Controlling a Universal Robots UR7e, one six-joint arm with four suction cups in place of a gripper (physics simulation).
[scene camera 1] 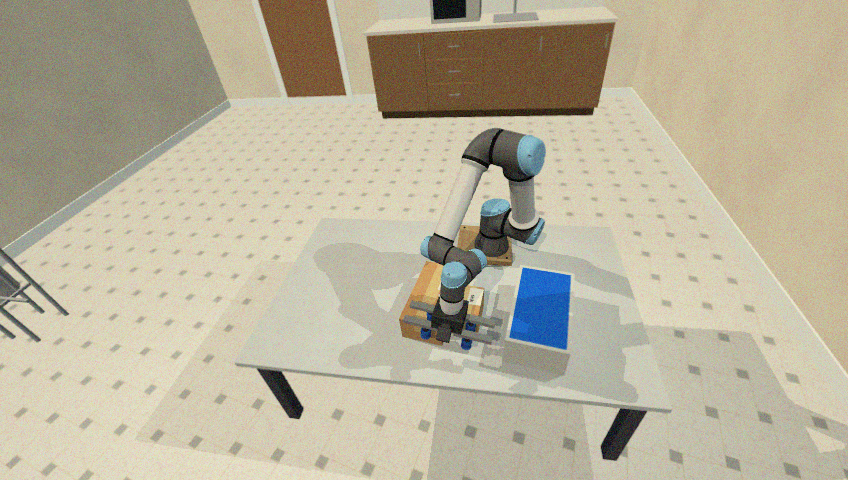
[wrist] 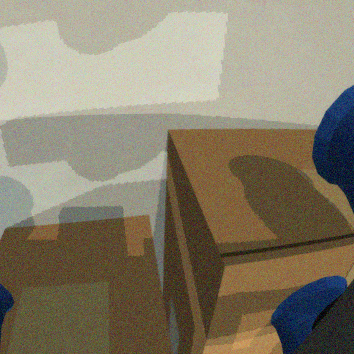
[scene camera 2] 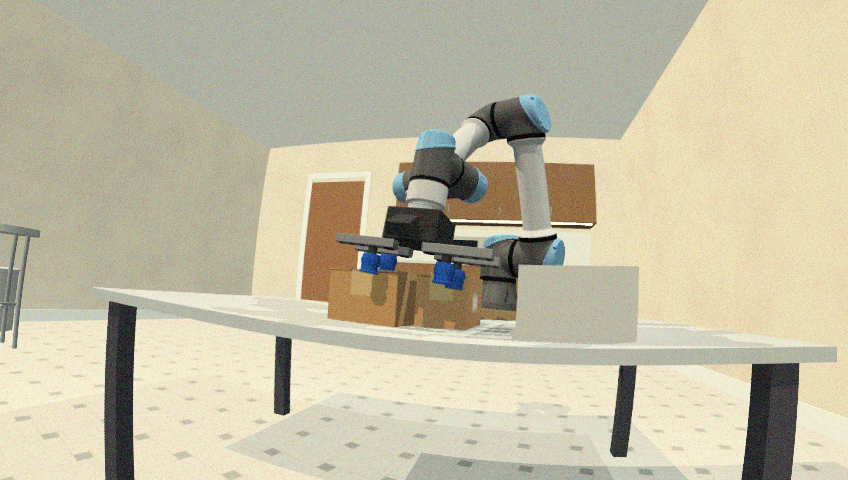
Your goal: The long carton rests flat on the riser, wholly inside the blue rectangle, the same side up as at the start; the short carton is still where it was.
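Places are measured from the arm's base along level axes (x ahead, y left, z up), in metres.
Where they show: hand, its tool point: (wrist: 125, 237) (scene camera 2: 411, 280); arm's base, origin of its link: (scene camera 1: 491, 246) (scene camera 2: 494, 309).
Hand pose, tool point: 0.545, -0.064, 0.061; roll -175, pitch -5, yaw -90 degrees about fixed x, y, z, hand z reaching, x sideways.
Observation:
Each offset is from my tool point to the top centre of the thing, as dx, dy, dz. Level surfaces: height alone.
The long carton {-0.156, -0.098, +0.017} (scene camera 1: 423, 282) (scene camera 2: 357, 309) (wrist: 215, 190) is brown and stands left of the short carton {-0.138, +0.037, +0.017} (scene camera 1: 476, 308) (scene camera 2: 461, 309) (wrist: 60, 260) in the scene views, with a narrow gap between them. My gripper (scene camera 1: 448, 330) (scene camera 2: 413, 270) is over the cartons' front ends. Its left cups are at the long carton's top front edge and appear to hold it; the contact is partly hidden. Its right cups are by the short carton's front. Whether the long carton is off the table is unclear. The blue rectangle {-0.166, +0.298, +0.033} (scene camera 1: 544, 309) covers most of the riser's top; the pale riser {-0.166, +0.298, +0.033} (scene camera 1: 535, 356) (scene camera 2: 577, 303) stands to the right.
Both cartons and the riser are on the grey table {dz -0.087} (scene camera 1: 309, 333) (scene camera 2: 238, 315). The arm's base stands on a wooden plate (scene camera 1: 505, 259) behind the cartons. A cabinet (scene camera 1: 493, 71) stands at the far wall, and part of a metal chair (scene camera 1: 26, 288) shows at the left.

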